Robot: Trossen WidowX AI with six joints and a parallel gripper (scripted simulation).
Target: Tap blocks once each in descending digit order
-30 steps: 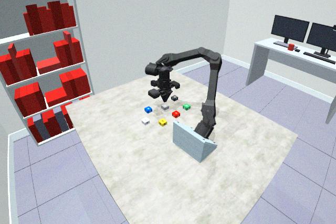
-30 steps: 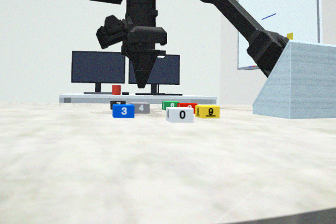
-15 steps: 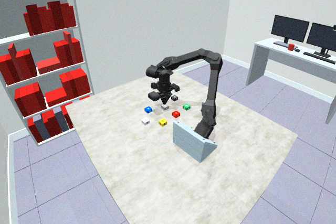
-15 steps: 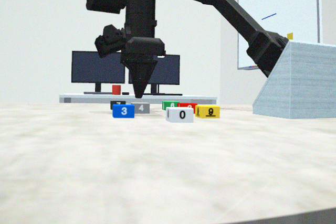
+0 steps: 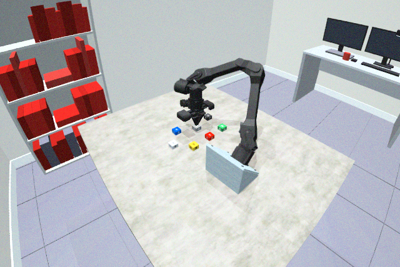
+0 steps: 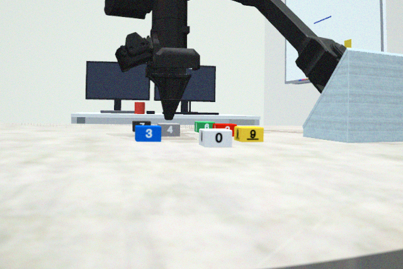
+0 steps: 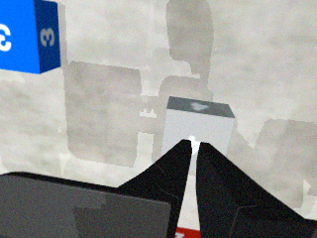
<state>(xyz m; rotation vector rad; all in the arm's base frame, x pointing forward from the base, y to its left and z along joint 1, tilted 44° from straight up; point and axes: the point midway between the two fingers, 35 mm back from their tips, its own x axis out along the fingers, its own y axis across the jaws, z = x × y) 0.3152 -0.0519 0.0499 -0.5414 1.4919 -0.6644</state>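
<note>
My gripper tip is now 1 cm above the grey block. From my gripper tip the other things lie so: blue block (5 cm ahead, 9 cm to the left, 1 cm below); then black block (3 cm ahead, 11 cm to the right, 1 cm below); then red block (9 cm behind, 1 cm below).
</note>
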